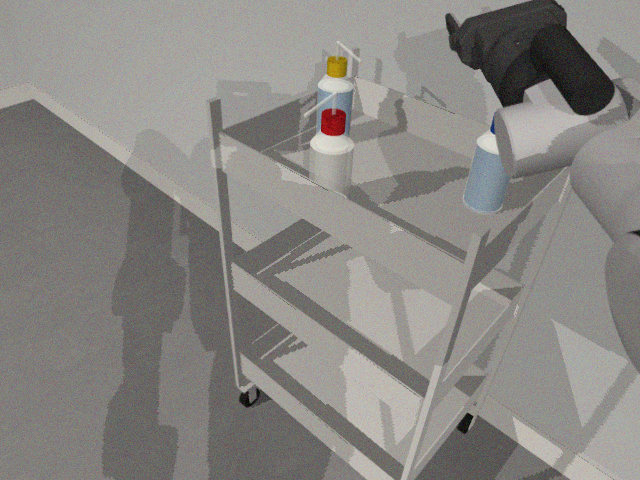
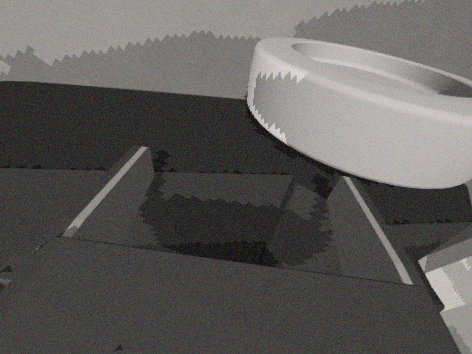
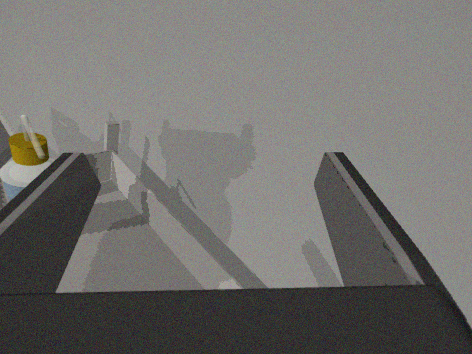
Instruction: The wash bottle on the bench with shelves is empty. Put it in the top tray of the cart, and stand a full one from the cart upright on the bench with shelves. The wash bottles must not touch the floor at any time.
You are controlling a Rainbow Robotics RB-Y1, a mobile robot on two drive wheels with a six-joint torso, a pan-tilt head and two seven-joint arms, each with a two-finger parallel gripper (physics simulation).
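Places are measured from the robot's base along level axes (x up, y left, z back), in centimetres.
Where they show: left gripper, fingertip midpoint: (image 2: 243, 174); right gripper, fingertip midpoint: (image 1: 492, 8) (image 3: 207, 169).
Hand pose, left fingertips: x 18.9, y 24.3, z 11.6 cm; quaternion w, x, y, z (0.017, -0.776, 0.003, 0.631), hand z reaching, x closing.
Each offset is from my left fingertips to the top centre of the thing.
Three wash bottles stand upright in the top tray (image 1: 361, 222) (image 3: 187, 245) of the cart (image 1: 223, 206). One with a yellow cap {dx +64.9, dy -23.6, dz -81.0 cm} (image 1: 336, 85) (image 3: 29, 172) and blue body is at the back. One with a red cap {dx +64.9, dy -22.4, dz -61.0 cm} (image 1: 331, 170) and pale grey body, no blue showing, is in front of it. One with a blue body {dx +64.9, dy -46.7, dz -65.6 cm} (image 1: 483, 178) is at the right, its blue cap mostly hidden by the right arm. My right gripper (image 1: 460, 43) (image 3: 207, 169) is open and empty, above the tray's far side. My left gripper (image 2: 243, 174) is open and empty. The bench with shelves does not show.
The cart has two lower shelves and upright corner posts. The right forearm (image 1: 537, 134) hangs close beside the blue-bodied bottle. A large white rounded ring-like part (image 2: 350, 120) lies beyond the left fingers. Shadows fall across floor and cart.
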